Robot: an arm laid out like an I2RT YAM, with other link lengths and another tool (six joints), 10 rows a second.
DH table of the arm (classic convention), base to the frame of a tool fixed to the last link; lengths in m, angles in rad. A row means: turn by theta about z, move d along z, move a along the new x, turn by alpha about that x. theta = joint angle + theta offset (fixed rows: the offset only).
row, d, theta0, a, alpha
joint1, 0.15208, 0, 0.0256, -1.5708
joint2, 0, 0, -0.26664, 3.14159
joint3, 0, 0.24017, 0.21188, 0
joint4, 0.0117, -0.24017, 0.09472, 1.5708
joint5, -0.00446, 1.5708, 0, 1.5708
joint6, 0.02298, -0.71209, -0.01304, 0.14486
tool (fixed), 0.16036, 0, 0, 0
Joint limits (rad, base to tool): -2.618..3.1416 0..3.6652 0..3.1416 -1.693..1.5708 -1.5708..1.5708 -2.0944..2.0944
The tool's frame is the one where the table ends.
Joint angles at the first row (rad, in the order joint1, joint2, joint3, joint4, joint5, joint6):
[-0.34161 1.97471 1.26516 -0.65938 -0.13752 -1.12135]
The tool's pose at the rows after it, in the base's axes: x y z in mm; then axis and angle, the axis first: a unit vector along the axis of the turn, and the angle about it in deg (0 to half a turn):
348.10, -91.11, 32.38, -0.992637, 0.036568, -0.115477, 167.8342
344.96, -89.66, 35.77, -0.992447, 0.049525, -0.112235, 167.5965
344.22, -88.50, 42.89, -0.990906, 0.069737, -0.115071, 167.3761
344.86, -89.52, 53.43, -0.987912, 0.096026, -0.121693, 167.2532
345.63, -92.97, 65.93, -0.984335, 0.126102, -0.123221, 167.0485
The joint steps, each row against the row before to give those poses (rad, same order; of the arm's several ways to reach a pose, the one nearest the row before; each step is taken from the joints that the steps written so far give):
[-0.00116 -0.00228 0.00039 -0.00916 0.00686 0.02250]
[0.00002 -0.01222 -0.00003 -0.01981 0.00077 0.02481]
[0.00000 -0.02097 0.00309 -0.01987 -0.00076 0.04120]
[-0.00457 -0.02594 0.01180 -0.02629 -0.00038 0.04998]
[-0.01031 -0.01489 0.04008 -0.05458 0.00038 0.05034]

